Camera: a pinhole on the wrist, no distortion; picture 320 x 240 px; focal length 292.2 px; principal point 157.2 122.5 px. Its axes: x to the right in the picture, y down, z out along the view. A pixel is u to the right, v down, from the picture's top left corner.
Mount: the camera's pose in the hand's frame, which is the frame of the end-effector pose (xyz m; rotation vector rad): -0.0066 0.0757 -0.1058 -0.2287 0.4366 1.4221
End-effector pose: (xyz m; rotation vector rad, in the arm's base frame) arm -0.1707 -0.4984 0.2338 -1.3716 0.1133 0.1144
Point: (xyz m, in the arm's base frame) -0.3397 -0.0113 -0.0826
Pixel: 200 226
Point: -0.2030 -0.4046 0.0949
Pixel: 159 174
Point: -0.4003 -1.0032 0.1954
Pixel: behind the camera
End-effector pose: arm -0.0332 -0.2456 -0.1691 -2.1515 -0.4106 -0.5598
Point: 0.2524 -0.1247 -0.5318
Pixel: 165 131
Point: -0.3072 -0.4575 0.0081
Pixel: behind the camera
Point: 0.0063 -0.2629 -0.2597
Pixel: 46 178
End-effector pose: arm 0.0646 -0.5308 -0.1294 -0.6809 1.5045 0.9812
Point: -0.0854 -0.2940 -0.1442
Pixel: 210 99
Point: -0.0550 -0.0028 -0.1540
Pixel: 179 116
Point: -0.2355 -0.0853 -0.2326
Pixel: 280 55
